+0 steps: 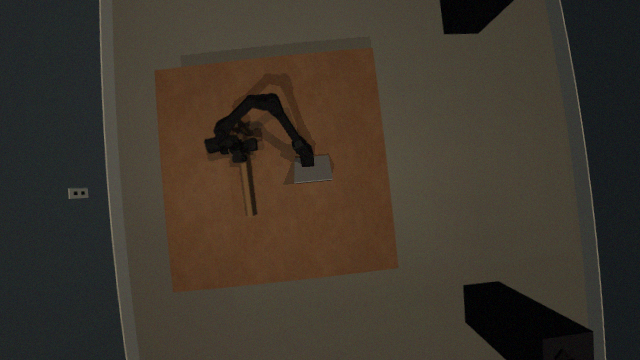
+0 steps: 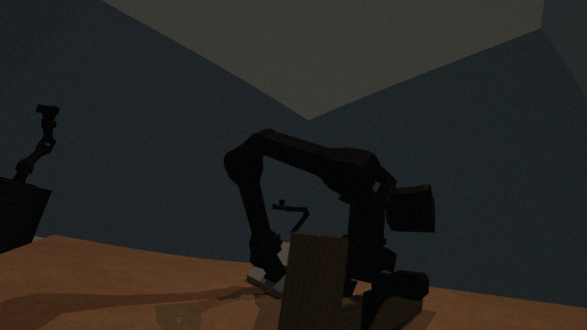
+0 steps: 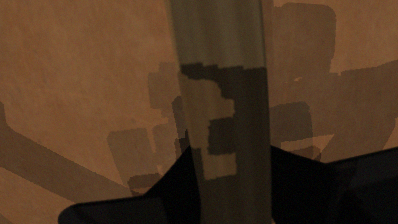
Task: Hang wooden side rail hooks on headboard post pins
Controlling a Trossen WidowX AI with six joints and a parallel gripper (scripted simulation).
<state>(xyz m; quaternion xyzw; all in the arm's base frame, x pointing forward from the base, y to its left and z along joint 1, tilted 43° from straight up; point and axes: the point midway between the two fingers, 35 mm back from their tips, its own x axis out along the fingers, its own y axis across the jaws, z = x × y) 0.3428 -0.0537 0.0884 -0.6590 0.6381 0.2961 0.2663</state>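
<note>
The headboard post is 10 cm to the right of my gripper tip and 4 cm above it.
</note>
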